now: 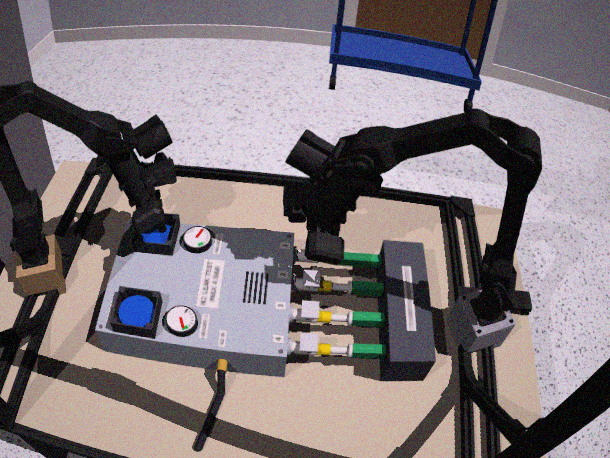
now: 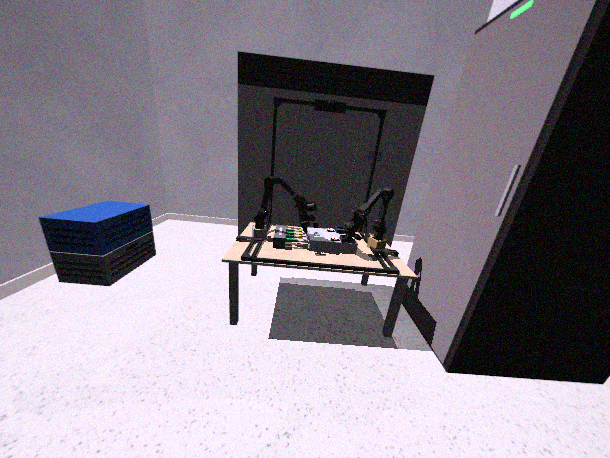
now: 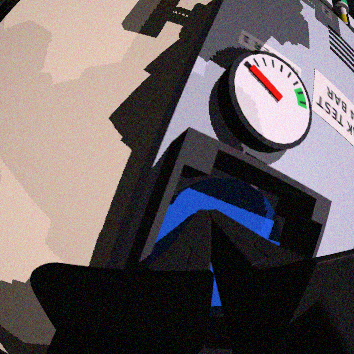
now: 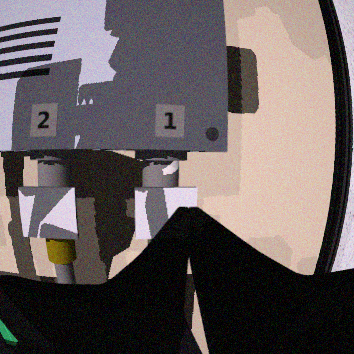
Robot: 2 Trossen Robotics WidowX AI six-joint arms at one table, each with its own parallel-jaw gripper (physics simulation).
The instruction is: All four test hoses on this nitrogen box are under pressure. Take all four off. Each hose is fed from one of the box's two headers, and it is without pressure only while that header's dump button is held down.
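Frame: origin at the left arm's base, x ahead, y left, z up, level; metres.
Seen in the pictures: left gripper, between the fingertips: (image 1: 164, 230) (image 2: 344, 240) (image 3: 206, 218); right gripper, between the fingertips: (image 1: 310, 235) (image 2: 306, 234) (image 4: 186, 216); left arm's base, origin of its link: (image 1: 35, 255) (image 2: 377, 238); right arm's base, origin of its link: (image 1: 488, 310) (image 2: 259, 227).
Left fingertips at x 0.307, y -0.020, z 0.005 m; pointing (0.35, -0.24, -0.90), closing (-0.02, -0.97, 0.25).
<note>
Offsets run from my left fingertips to a thing's top centre. "spot": to the spot under its first point.
The grey nitrogen box (image 1: 226, 313) (image 2: 330, 240) lies on the table. My left gripper (image 1: 150, 226) (image 3: 206, 218) (image 2: 349, 231) is shut, with its tips down on the rear blue dump button @(0.018 m back, 0.009 m right, 0.002 m down) (image 1: 154, 237) (image 3: 191, 205). The gauge @(spot: 0.060 m ahead, 0.046 m right, 0.006 m up) (image 1: 197, 238) (image 3: 270, 100) beside that button has its needle far from the green mark. The front button @(0.091 m back, 0.184 m right, 0.007 m up) (image 1: 136, 311) is free, and the needle of its gauge @(0.013 m back, 0.226 m right, 0.007 m up) (image 1: 180, 320) lies by the green mark. Four hoses sit plugged into ports 1 to 4. My right gripper (image 1: 323, 255) (image 4: 186, 216) (image 2: 307, 217) is shut and empty, with its tips against the white collar @(spot: 0.265 m ahead, 0.117 m right, 0.012 m down) (image 4: 165, 207) of hose 1 @(spot: 0.354 m ahead, 0.161 m right, 0.024 m down) (image 1: 361, 259).
A dark grey block @(spot: 0.382 m ahead, 0.309 m right, 0.008 m down) (image 1: 408, 309) holds the hoses' green far ends. A black supply hose with a yellow fitting @(spot: 0.034 m ahead, 0.298 m right, 0.040 m down) (image 1: 221, 364) leaves the box's front edge. Black frame rails (image 1: 462, 282) run along the table. A blue cart (image 1: 403, 54) stands behind the table. A blue-topped crate stack (image 2: 110, 241) stands on the floor.
</note>
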